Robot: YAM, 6 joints.
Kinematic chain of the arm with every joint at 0, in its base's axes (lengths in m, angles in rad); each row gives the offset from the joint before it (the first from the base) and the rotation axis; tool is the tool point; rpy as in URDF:
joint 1: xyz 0 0 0.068 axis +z
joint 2: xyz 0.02 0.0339 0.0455 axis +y
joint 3: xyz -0.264 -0.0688 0 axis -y
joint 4: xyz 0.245 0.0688 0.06 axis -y
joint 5: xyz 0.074 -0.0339 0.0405 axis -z
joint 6: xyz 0.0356 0 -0.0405 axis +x
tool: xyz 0 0 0 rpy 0 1.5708 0
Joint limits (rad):
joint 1: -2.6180..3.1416
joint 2: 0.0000..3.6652
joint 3: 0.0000..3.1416
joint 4: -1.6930..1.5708
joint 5: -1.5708..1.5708
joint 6: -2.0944..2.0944
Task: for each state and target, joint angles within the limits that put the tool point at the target. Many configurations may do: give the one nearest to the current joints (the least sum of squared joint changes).
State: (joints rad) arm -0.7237 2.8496 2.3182 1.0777 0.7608 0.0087
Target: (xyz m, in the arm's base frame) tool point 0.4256 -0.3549 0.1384
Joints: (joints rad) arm -0.6458 2.6889 1.8717 1.3243 0.8734 0.0087
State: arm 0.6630 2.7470 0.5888 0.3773 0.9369 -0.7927
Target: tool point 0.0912 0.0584 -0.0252
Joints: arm 0.8574 2.3325 0.2172 0.2942 1.0420 -0.7927
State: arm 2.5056 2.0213 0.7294 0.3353 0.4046 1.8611
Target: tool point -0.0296 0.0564 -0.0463
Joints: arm 2.2980 2.5177 0.2182 0.1939 0.4467 1.8611
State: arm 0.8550 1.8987 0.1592 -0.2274 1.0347 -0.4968
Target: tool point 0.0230 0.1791 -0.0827
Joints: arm 1.5884 2.5530 0.6368 -0.0127 0.8250 -0.4968
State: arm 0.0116 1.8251 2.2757 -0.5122 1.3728 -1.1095
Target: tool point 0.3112 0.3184 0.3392
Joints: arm 0.8752 2.0152 1.9368 -0.6363 1.3636 -1.1095
